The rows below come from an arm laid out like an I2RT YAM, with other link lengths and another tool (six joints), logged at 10 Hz.
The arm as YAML. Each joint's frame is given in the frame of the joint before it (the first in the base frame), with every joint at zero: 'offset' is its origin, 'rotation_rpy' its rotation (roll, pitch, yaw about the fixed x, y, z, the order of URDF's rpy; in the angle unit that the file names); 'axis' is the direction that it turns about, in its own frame. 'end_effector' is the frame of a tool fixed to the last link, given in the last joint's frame.
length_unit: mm
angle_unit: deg
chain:
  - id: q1
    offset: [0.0, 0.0, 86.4]
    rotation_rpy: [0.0, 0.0, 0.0]
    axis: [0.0, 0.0, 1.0]
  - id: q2
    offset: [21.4, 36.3, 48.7]
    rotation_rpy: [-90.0, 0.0, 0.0]
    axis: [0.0, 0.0, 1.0]
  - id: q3
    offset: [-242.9, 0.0, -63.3]
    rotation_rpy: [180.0, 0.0, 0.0]
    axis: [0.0, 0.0, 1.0]
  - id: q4
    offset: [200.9, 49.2, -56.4]
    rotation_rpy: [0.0, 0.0, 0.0]
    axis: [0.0, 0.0, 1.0]
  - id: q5
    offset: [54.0, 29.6, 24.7]
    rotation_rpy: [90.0, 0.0, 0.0]
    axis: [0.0, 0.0, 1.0]
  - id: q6
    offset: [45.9, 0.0, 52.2]
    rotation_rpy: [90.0, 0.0, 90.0]
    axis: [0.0, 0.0, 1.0]
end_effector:
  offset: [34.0, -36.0, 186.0]
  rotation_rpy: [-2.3, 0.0, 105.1]
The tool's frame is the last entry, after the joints.
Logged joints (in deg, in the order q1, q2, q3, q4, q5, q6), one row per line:
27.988, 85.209, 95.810, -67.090, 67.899, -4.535
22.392, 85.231, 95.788, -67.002, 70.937, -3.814
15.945, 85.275, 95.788, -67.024, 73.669, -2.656
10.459, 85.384, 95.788, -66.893, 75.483, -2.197
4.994, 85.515, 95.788, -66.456, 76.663, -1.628
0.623, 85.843, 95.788, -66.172, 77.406, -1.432
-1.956, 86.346, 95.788, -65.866, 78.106, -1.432
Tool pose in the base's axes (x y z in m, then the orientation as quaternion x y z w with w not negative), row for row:
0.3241, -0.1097, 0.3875, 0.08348, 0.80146, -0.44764, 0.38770
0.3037, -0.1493, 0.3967, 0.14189, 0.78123, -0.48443, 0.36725
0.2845, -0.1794, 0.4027, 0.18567, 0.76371, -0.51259, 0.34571
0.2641, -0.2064, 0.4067, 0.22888, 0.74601, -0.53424, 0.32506
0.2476, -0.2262, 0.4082, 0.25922, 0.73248, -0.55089, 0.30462
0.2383, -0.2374, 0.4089, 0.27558, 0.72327, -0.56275, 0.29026
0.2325, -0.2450, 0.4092, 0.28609, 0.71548, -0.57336, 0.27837
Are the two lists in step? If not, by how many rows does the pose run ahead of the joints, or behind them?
The pose runs 1 row ahead of the joints: the pose in row i belongs to the joints in row i + 1.
